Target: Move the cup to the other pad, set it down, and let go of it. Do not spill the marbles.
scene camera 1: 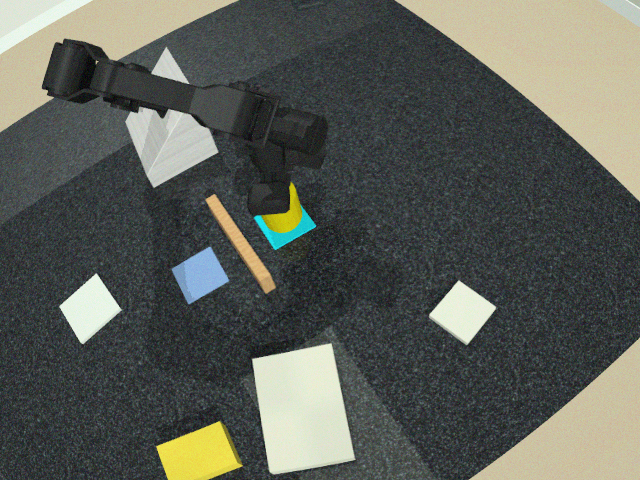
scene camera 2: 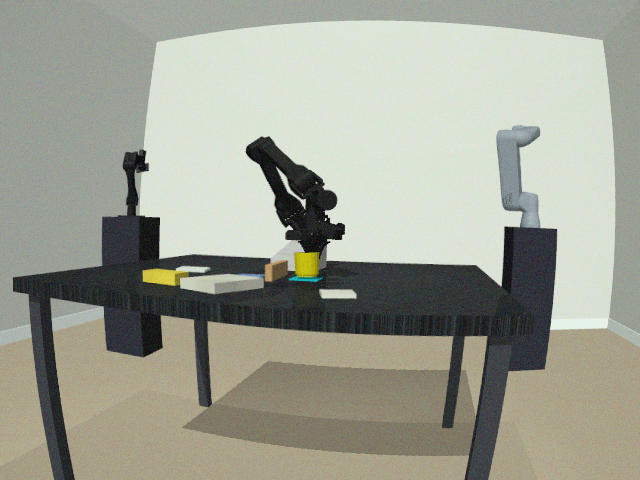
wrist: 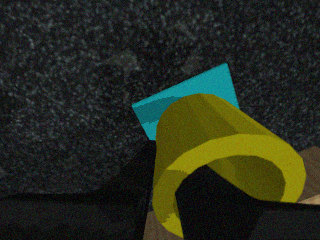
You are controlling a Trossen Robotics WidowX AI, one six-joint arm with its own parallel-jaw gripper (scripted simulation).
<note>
I see my gripper, a cup and a white slab.
My gripper is seen too in scene camera 2 and in the wrist view.
</note>
